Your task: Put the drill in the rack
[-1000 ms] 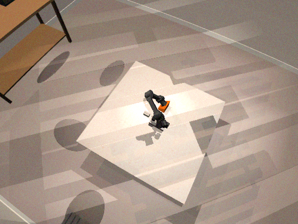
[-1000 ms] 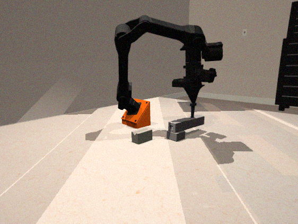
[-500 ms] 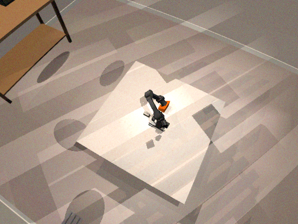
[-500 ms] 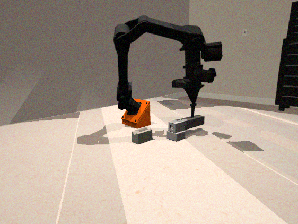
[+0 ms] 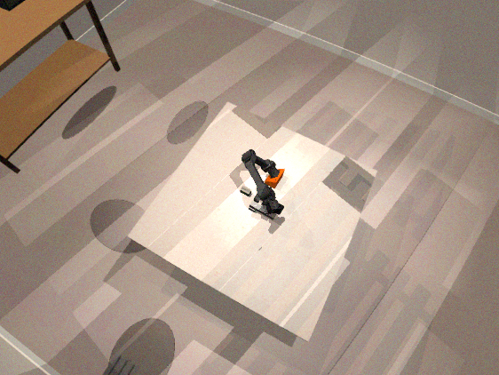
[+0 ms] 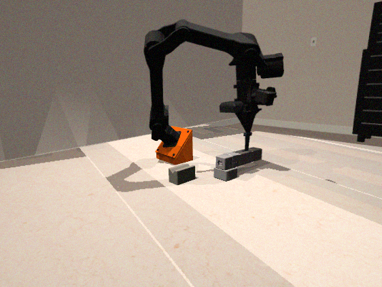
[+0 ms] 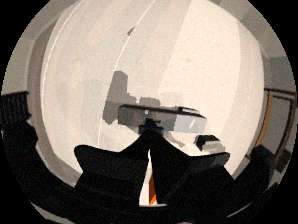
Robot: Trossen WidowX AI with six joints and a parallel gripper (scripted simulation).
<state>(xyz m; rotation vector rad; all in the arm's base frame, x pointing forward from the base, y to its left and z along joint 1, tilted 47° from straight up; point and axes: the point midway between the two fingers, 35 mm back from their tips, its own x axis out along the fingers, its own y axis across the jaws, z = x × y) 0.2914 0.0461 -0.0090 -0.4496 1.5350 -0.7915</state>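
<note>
Right now my gripper tip is 3 cm above the dark key. Also, from my gripper tip: drill (1 cm behind, 6 cm to the right, 7 cm below); grey rack (11 cm behind, 19 cm to the right, 10 cm below).
</note>
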